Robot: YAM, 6 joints.
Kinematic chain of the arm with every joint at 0, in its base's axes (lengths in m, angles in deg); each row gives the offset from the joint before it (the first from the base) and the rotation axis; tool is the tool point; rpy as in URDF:
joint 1: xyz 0 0 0.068 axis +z
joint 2: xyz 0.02 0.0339 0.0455 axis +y
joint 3: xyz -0.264 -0.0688 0 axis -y
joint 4: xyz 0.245 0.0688 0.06 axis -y
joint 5: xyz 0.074 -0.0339 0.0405 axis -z
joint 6: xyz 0.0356 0 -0.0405 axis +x
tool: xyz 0 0 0 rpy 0 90 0
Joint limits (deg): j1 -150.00..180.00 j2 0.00..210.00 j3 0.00..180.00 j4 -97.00..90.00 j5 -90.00..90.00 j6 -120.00..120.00
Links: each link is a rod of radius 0.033 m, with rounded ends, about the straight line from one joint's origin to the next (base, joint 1, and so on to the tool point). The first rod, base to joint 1, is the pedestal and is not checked.
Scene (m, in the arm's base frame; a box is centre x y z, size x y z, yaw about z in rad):
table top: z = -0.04
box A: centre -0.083 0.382 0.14 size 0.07 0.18 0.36 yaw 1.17
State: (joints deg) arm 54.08 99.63 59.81 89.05 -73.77 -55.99
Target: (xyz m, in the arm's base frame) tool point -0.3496 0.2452 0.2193
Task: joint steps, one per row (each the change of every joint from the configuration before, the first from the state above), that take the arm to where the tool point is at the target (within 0.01 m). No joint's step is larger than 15 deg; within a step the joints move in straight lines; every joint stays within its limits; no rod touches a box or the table.
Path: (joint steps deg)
1: 14.66 -1.85 13.36 -5.49 -3.25 -12.80
2: 14.65 -1.85 13.35 -5.50 -3.24 -12.80
3: 14.66 -1.85 13.36 -5.49 -3.25 -12.81
4: 14.66 -1.85 13.35 -5.49 -3.24 -12.80
5: 14.65 -1.85 13.36 -5.50 -3.25 -12.80
6: 2.61 6.20 -11.71 4.18 3.43 12.80
7: 2.60 6.20 -11.72 4.18 3.44 12.80
8: 2.61 6.20 -11.71 4.18 3.43 12.81
9: 2.60 6.20 -11.71 4.18 3.43 12.80
10: 2.61 6.20 -11.71 4.18 3.44 12.80

